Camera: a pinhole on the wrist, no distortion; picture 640 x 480 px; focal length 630.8 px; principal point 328.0 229.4 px. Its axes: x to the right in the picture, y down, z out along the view. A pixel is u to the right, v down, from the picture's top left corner.
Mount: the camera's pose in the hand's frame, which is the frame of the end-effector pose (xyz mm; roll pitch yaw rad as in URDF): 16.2 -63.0 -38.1 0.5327 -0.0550 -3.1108
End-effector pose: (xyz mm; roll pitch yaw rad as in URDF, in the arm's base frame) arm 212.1 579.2 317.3 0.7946 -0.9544 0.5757
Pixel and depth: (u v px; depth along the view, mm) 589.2 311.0 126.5
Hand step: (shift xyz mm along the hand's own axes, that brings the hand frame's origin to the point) -31.2 -14.3 81.9
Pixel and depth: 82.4 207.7 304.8
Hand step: 143.7 104.8 212.2
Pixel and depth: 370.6 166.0 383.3
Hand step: 0.4 164.5 273.5
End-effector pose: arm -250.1 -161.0 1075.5 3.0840 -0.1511 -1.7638
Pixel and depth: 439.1 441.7 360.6
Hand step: -29.1 14.2 337.1
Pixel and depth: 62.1 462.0 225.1
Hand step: 122.6 -16.9 192.4
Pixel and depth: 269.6 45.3 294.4
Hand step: 48.1 161.6 170.1
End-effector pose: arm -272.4 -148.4 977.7 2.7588 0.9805 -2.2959
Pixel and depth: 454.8 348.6 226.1
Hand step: -19.7 14.0 180.5
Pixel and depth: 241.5 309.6 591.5
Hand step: 120.0 175.9 504.3
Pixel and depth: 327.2 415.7 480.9
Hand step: 39.8 59.7 447.5
